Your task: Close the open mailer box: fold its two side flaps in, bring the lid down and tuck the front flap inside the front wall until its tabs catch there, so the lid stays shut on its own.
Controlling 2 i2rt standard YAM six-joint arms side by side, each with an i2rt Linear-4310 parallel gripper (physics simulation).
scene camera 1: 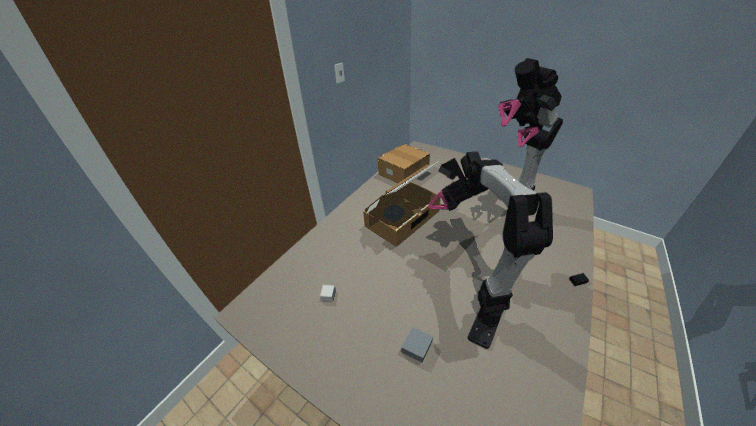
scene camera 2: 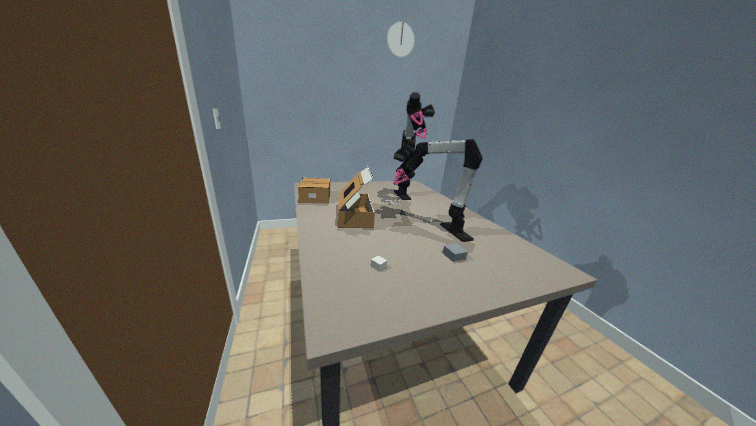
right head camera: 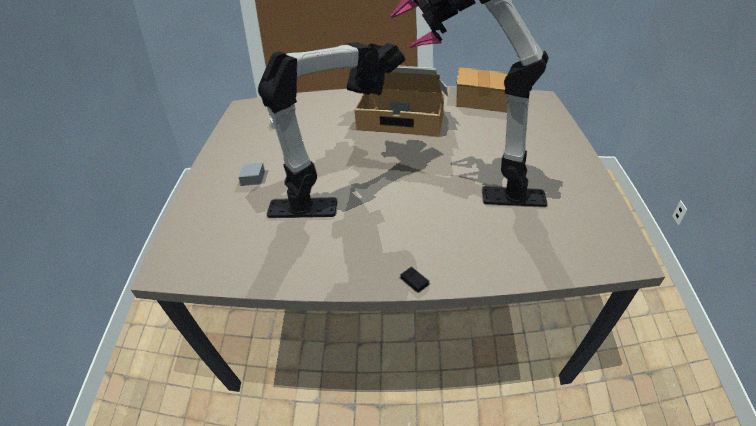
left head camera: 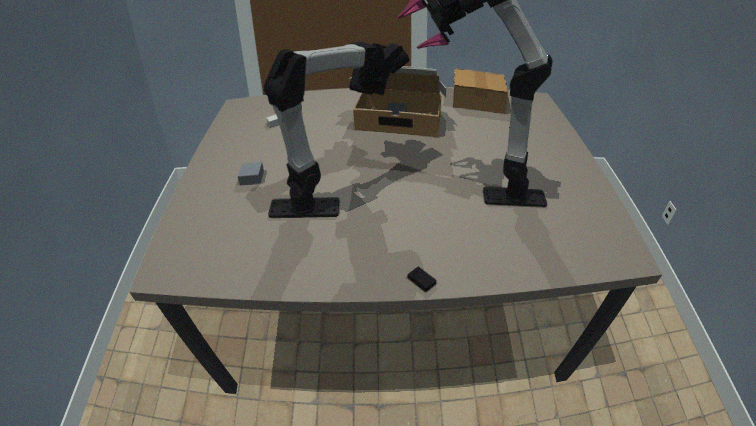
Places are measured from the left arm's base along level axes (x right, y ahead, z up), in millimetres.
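Pixels of known places: left gripper, fingertip midpoint: (scene camera 1: 428, 207) (scene camera 2: 394, 183) (right head camera: 359, 88) (left head camera: 360, 88); right gripper, fingertip midpoint: (scene camera 1: 512, 136) (scene camera 2: 422, 131) (right head camera: 400, 31) (left head camera: 407, 32); left arm's base, link origin: (scene camera 1: 488, 318) (scene camera 2: 455, 231) (right head camera: 301, 209) (left head camera: 303, 209); right arm's base, link origin: (scene camera 2: 401, 195) (right head camera: 514, 197) (left head camera: 515, 198).
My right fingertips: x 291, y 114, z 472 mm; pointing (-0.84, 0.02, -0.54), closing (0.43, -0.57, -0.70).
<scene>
Ahead of a thing's pixels: the offset from my right fingertips to its top centre. "pt": to the spot under its first point.
The mailer box {dx -6, dy +360, dz -386 mm} (left head camera: 365, 122) (right head camera: 365, 122) (scene camera 1: 379, 229) (scene camera 2: 355, 218) stands at the back of the table. Its lid (left head camera: 415, 83) (scene camera 2: 356, 186) is raised steeply from the back edge, leaning forward over the open box. The front flap (left head camera: 420, 70) (scene camera 2: 367, 175) sticks up from the lid's free edge, and a white side flap {pt dx -159, dy +413, dz -327 mm} (scene camera 2: 352, 201) hangs at the lid's side. My left gripper (scene camera 1: 431, 205) (scene camera 2: 396, 182) looks shut and empty, in front of and above the front wall; the head views hide its fingers. My right gripper (left head camera: 407, 32) (right head camera: 401, 31) (scene camera 1: 513, 135) (scene camera 2: 420, 131) is open, empty and high up.
A closed cardboard box {dx +336, dy +544, dz -368 mm} (left head camera: 479, 97) (scene camera 1: 403, 162) (scene camera 2: 314, 191) stands beside the mailer. A grey block {dx -487, dy +40, dz -436 mm} (left head camera: 250, 173) (scene camera 1: 417, 344) and a small white block {dx -484, dy +382, dz -444 mm} (scene camera 1: 327, 292) (scene camera 2: 378, 263) lie on the left side. A black object {dx +17, dy -375, dz -457 mm} (left head camera: 421, 278) lies near the front edge.
</scene>
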